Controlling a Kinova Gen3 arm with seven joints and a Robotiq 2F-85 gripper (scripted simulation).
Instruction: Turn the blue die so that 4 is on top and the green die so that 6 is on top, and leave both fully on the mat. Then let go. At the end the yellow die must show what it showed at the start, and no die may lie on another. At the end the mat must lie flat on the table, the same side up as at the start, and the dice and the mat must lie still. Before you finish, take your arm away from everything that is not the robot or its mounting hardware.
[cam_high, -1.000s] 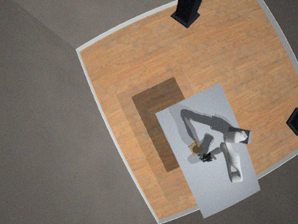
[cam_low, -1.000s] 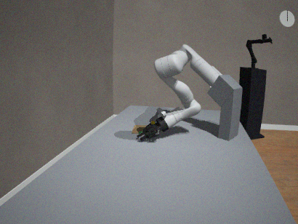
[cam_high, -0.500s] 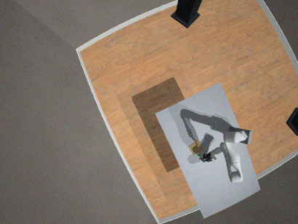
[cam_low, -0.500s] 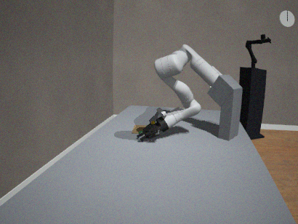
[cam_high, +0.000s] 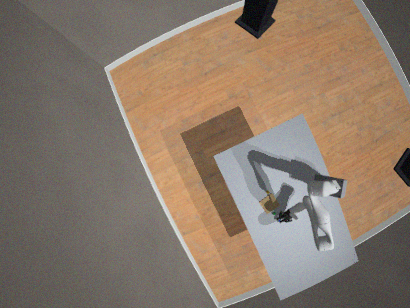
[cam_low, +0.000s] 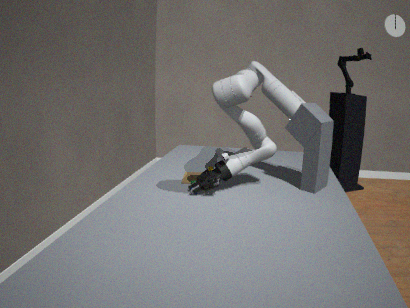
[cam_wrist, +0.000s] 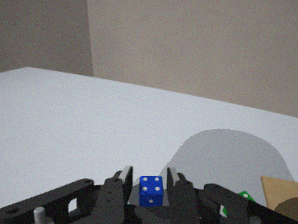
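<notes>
Right now the blue die is 1 cm below my hand. From my hand the other things lie so: green die: 8 cm to the right, 1 cm below, 1 cm behind; tan mat: 17 cm to the right, 5 cm behind, 2 cm below; yellow die: 26 cm to the right, 12 cm behind, 1 cm below.
</notes>
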